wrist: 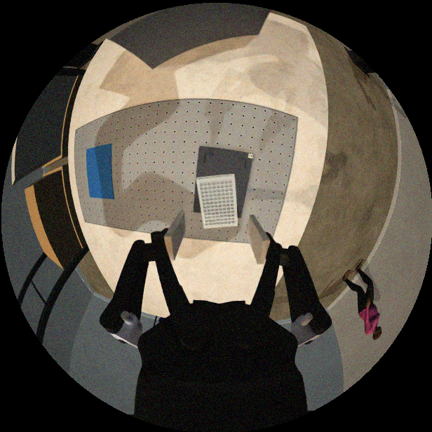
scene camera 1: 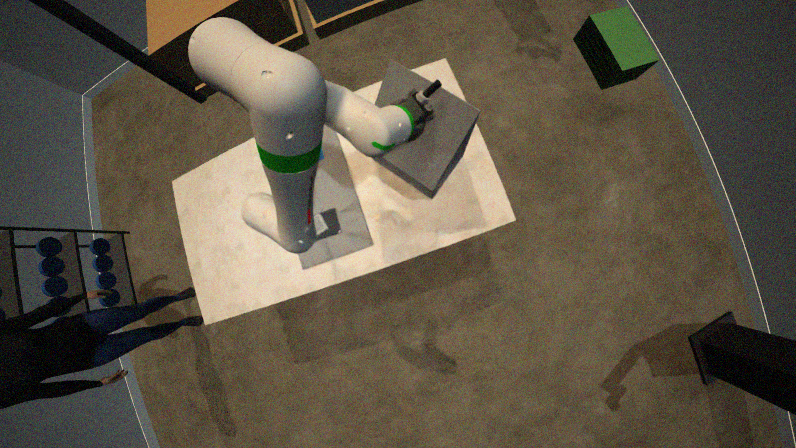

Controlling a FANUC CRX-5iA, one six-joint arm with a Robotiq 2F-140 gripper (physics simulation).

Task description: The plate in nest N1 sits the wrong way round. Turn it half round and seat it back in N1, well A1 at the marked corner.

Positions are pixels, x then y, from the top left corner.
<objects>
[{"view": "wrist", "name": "gripper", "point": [216,223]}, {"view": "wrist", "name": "well plate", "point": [217,194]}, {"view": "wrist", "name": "blue block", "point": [98,159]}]
</objects>
